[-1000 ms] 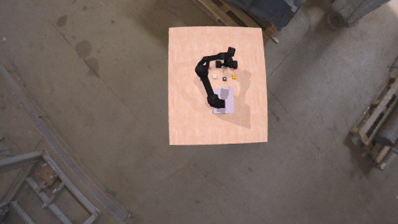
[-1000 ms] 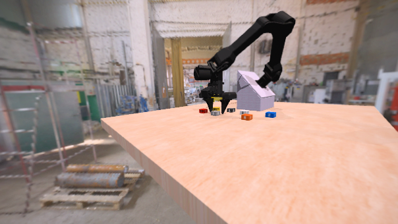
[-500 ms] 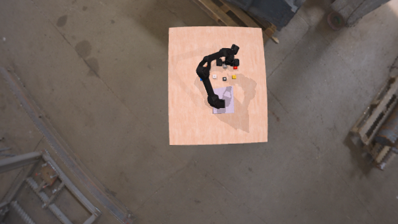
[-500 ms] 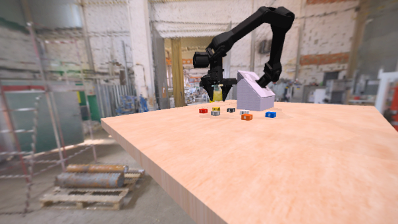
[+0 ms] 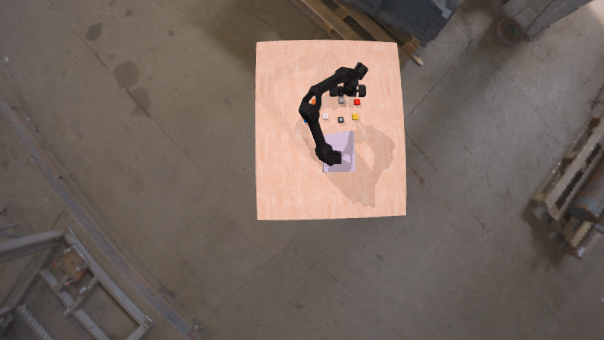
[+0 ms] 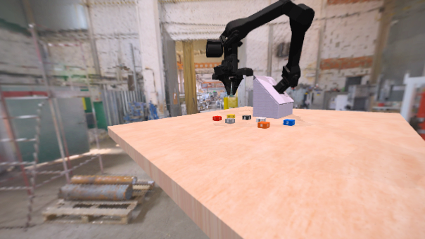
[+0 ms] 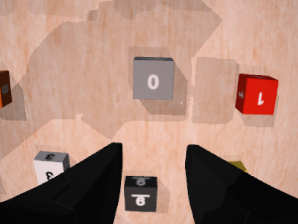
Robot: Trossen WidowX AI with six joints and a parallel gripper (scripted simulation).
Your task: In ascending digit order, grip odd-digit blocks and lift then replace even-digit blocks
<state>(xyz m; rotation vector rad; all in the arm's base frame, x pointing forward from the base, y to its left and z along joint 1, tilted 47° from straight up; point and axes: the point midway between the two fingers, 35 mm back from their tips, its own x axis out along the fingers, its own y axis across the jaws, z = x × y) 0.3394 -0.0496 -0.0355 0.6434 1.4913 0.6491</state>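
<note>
Now: the red block 100 mm to the right of my gripper tip and 110 mm below it. From my gripper tip the other things lie so: grey block 10 mm ahead, 110 mm below; dark block 110 mm behind, 10 mm to the left, 110 mm below; yellow block 90 mm behind, 80 mm to the right, 110 mm below.
</note>
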